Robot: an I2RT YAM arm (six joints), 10 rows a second.
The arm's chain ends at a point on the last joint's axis. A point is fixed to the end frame.
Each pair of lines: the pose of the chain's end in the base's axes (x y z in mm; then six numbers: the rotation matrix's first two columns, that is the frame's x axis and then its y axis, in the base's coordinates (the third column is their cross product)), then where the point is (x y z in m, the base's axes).
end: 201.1 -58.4 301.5 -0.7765 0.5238 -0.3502 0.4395 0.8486 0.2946
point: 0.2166 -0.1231 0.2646
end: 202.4 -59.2 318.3 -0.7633 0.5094 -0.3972 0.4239 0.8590 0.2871
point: 0.2196 -0.1249 0.2840
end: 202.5 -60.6 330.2 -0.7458 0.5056 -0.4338 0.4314 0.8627 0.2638
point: 0.2194 -0.1278 0.2988
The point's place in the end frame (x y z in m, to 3 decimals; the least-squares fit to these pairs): -0.033 -0.059 0.035
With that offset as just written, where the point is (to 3 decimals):
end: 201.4 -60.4 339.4 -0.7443 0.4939 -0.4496 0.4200 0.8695 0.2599
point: 0.219 -0.128 0.309
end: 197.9 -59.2 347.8 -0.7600 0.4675 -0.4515 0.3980 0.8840 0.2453
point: 0.217 -0.127 0.318
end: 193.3 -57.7 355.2 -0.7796 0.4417 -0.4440 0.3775 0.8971 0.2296
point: 0.214 -0.125 0.326
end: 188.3 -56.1 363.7 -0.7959 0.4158 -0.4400 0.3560 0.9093 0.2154
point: 0.211 -0.123 0.335
